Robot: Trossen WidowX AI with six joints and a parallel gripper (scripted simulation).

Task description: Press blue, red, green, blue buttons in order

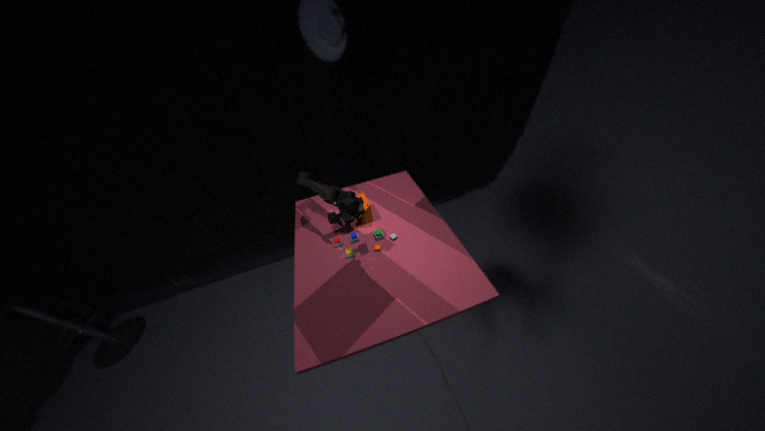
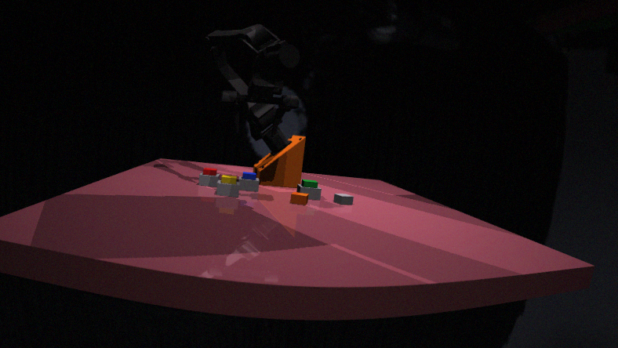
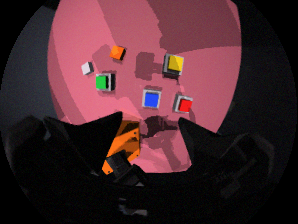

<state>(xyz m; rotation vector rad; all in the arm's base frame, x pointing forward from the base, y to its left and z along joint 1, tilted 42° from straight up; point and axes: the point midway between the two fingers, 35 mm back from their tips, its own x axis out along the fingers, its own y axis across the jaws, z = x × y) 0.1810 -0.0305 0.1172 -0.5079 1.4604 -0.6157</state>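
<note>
The blue button is 10 cm below my gripper tip. Round my gripper tip: yellow button 9 cm ahead, 6 cm to the right, 10 cm below; red button 1 cm behind, 10 cm to the right, 10 cm below; green button 5 cm ahead, 13 cm to the left, 10 cm below.
</note>
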